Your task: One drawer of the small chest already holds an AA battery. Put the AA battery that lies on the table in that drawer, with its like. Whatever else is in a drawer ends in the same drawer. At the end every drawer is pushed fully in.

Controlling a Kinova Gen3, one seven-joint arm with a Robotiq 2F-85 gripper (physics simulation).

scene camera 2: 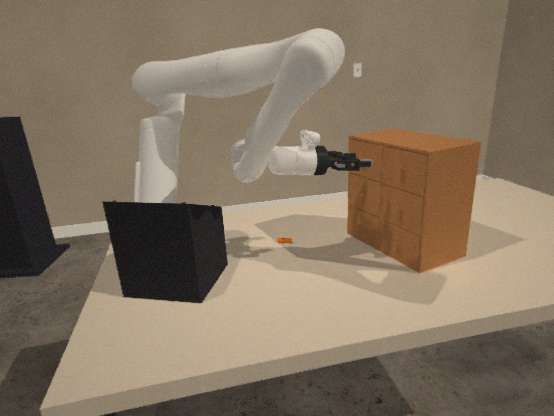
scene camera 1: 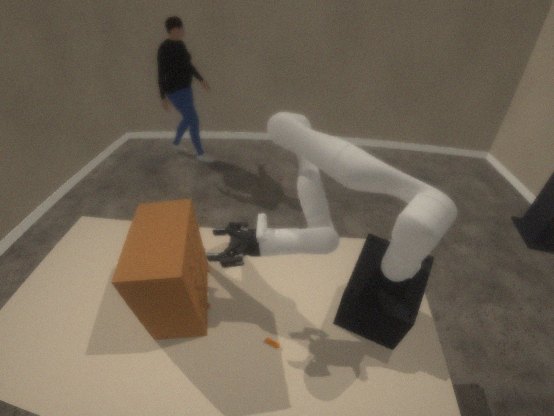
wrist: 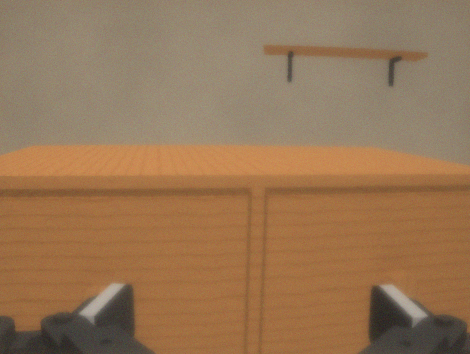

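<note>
The orange AA battery (scene camera 1: 272,343) (scene camera 2: 284,240) lies on its side on the table (scene camera 1: 45,320) (scene camera 2: 300,320), between the chest and the arm's black base. The small wooden chest (scene camera 1: 155,245) (scene camera 2: 447,205) (wrist: 225,162) stands upright, its drawers in two columns of three. All drawer fronts that show look flush; the drawers' contents are hidden. My gripper (scene camera 1: 214,245) (scene camera 2: 367,163) (wrist: 252,312) is open and empty. It is level, at top-drawer height, pointing at the chest's front. In the wrist view its fingers stand either side of the divider between the two top drawers. The battery does not show there.
The black base block (scene camera 1: 372,305) (scene camera 2: 155,250) carries the arm on the table, opposite the chest's front. Another dark object (scene camera 1: 542,225) (scene camera 2: 20,200) stands beyond the table. A person (scene camera 1: 175,65) is on the floor behind. A wall shelf (wrist: 345,51) shows past the chest.
</note>
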